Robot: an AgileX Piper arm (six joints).
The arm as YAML. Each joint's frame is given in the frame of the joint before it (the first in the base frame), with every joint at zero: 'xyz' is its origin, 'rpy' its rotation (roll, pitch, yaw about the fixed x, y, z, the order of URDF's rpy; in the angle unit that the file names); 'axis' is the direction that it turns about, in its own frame. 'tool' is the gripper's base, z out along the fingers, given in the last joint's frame.
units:
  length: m
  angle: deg
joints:
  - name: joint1
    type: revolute
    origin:
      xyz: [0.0, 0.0, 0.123]
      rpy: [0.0, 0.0, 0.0]
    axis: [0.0, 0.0, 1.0]
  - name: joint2
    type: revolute
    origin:
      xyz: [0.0, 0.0, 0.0]
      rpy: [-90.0, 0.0, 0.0]
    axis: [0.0, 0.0, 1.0]
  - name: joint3
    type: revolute
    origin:
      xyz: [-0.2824, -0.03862, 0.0]
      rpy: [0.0, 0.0, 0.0]
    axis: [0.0, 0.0, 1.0]
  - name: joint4
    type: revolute
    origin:
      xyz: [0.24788, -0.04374, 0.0]
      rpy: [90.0, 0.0, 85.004]
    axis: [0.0, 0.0, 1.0]
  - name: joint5
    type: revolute
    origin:
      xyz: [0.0, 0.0, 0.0]
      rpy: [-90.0, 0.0, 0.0]
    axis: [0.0, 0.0, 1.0]
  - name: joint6
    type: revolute
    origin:
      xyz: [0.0, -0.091, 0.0]
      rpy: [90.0, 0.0, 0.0]
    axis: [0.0, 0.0, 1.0]
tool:
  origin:
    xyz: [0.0, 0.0, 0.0]
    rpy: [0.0, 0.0, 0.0]
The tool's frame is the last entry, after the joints.
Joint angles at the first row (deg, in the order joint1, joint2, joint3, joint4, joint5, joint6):
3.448 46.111 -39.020 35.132 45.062 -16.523
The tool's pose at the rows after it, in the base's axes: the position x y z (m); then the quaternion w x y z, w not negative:
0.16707 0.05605 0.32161 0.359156 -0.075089 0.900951 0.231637
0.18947 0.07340 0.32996 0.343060 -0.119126 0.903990 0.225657
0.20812 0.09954 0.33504 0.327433 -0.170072 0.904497 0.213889
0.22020 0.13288 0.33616 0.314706 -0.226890 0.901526 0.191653
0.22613 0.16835 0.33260 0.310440 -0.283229 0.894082 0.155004
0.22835 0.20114 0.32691 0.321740 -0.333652 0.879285 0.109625
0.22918 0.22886 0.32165 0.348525 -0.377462 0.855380 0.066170
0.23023 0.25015 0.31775 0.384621 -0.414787 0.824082 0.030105
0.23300 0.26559 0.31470 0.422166 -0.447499 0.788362 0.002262
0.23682 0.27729 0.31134 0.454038 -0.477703 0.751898 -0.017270
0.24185 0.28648 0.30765 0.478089 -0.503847 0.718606 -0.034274
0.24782 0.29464 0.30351 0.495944 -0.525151 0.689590 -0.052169
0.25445 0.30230 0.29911 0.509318 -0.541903 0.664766 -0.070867
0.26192 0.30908 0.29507 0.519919 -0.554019 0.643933 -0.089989
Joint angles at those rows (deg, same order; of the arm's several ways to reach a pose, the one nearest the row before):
6.740 52.917 -44.684 33.604 45.714 -17.592
11.809 59.345 -50.395 30.537 45.665 -16.774
18.621 65.498 -55.995 25.550 45.250 -14.169
26.617 71.228 -61.140 18.333 44.729 -9.998
34.698 76.506 -65.377 8.816 43.984 -4.585
41.796 81.146 -68.612 -2.072 42.760 1.250
47.319 84.961 -70.863 -12.960 40.782 6.441
51.093 87.826 -72.119 -23.188 37.980 10.679
53.218 90.001 -72.658 -32.360 34.495 13.814
54.206 91.802 -72.817 -40.061 30.709 15.879
54.514 93.535 -73.080 -46.855 27.468 17.568
54.565 95.404 -73.647 -53.559 25.132 19.706
54.511 97.412 -74.532 -60.183 23.656 22.301
54.313 99.454 -75.699 -66.481 22.871 25.058

